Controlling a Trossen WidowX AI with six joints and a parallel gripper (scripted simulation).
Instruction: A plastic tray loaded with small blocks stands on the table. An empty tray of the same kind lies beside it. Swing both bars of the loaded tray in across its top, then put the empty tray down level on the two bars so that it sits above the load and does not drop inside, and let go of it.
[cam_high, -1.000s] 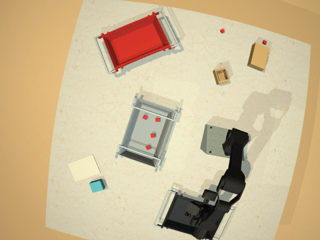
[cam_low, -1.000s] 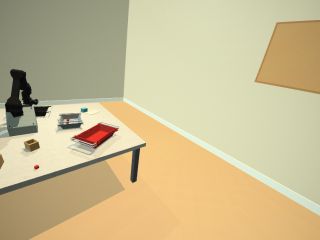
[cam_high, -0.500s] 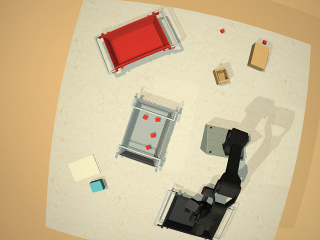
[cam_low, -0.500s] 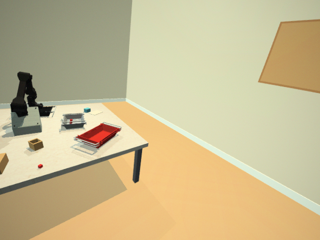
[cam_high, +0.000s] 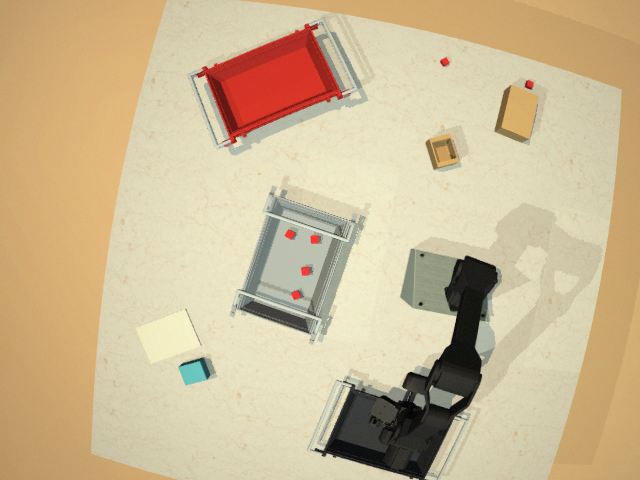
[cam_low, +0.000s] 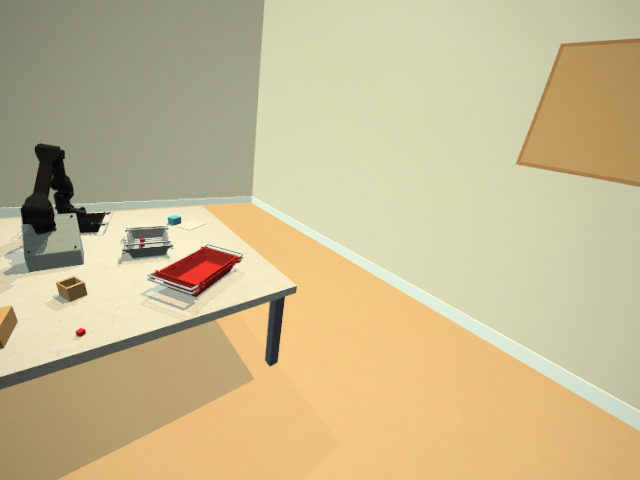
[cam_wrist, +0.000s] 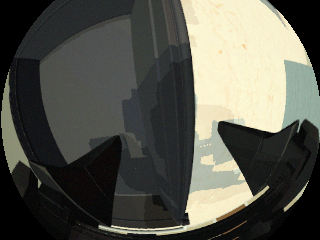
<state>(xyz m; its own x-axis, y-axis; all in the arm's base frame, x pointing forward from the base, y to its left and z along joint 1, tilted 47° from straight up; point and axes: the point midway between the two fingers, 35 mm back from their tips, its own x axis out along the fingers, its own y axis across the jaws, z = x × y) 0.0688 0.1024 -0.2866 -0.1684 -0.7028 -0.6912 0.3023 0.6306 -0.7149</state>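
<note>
My gripper tip is now 30 mm short of the black tray, 80 mm to the right of it and 30 mm below it. The rest, counted from my gripper tip: cream flat pad 590 mm ahead, 130 mm to the right, 10 mm below; teal cube 510 mm ahead, 50 mm to the right, 10 mm above; wooden box 60 mm behind, 610 mm to the right.
</note>
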